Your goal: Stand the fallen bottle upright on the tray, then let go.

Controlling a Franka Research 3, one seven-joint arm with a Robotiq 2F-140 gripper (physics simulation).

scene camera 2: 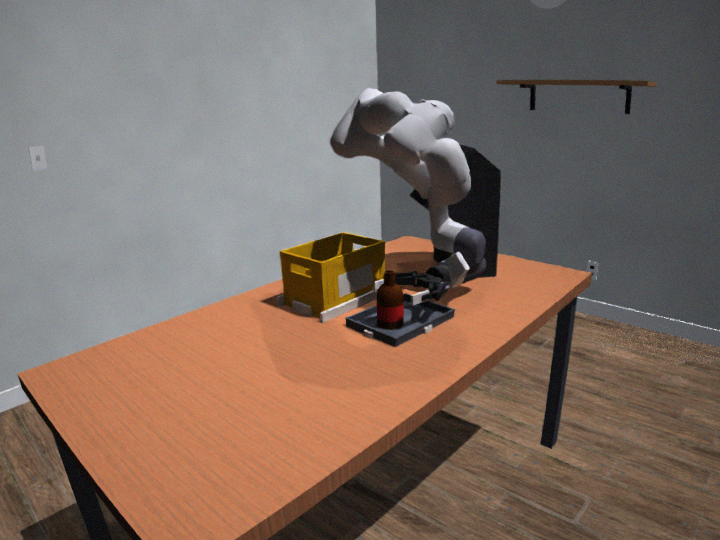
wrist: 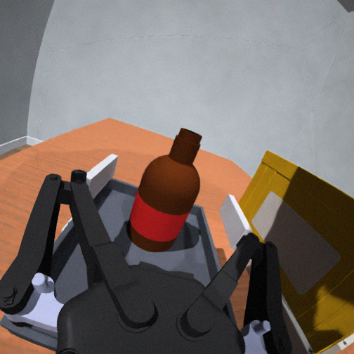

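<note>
A brown bottle (scene camera 2: 390,301) (wrist: 166,200) with a red label stands upright on the dark grey tray (scene camera 2: 411,335) (wrist: 209,231). In the scene view its base rests inside the tray's rim, and its neck points up. My gripper (wrist: 171,184) is open, its two pale finger pads wide apart. In the wrist view a gap shows on each side of the bottle between it and the pads. In the scene view the gripper reaches in low from behind the bottle, which hides part of the fingers.
A yellow crate (scene camera 2: 305,281) (wrist: 285,172) stands beside the tray, close to one finger in the wrist view. A pale strip (scene camera 2: 351,306) lies along the crate's base. The wooden table (scene camera 2: 232,406) carries them. A wall shelf (scene camera 2: 575,83) hangs at the back right.
</note>
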